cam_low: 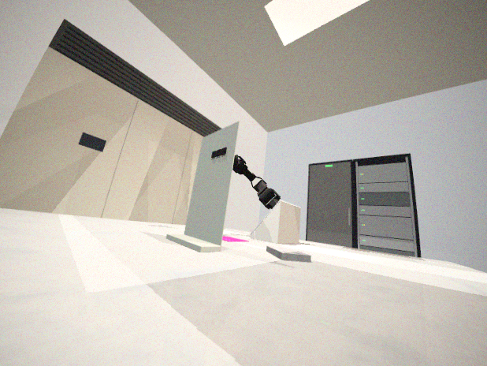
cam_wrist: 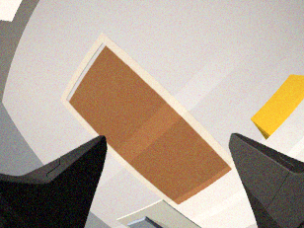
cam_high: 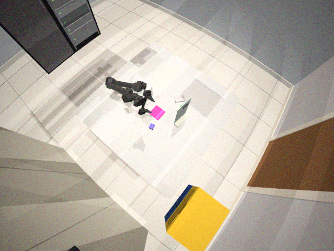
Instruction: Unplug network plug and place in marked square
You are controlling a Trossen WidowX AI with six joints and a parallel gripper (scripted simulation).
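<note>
Now: the green network plug 220 mm to the left of my gripper tip, 180 mm below it and 130 mm ahead of it. Also, from my gripper tip: magenta marked square (430 mm below, 140 mm to the left, 70 mm behind); upright grey panel (280 mm below, 230 mm to the left, 160 mm ahead); purple cube (410 mm below, 20 mm behind, 10 mm to the right).
</note>
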